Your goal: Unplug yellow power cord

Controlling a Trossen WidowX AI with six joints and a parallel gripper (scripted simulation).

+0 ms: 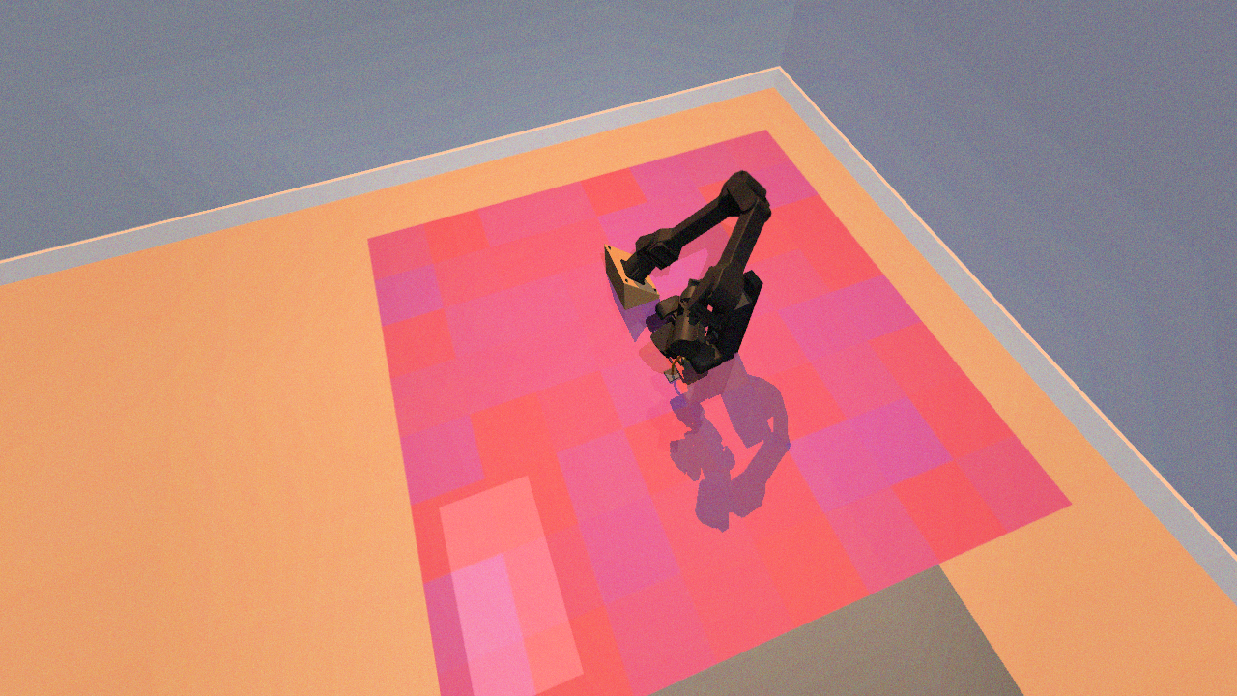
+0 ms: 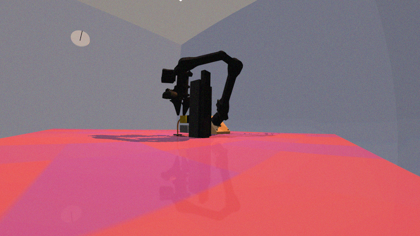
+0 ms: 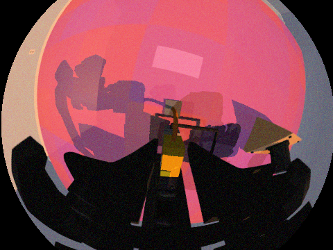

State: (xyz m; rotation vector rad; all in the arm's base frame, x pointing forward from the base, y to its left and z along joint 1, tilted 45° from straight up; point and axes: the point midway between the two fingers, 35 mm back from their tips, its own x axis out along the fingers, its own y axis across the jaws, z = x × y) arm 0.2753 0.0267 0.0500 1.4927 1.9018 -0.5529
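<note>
Right now my gripper tip is 40 mm to the right of the yellow plug, 20 mm past it and 10 mm above it.
</note>
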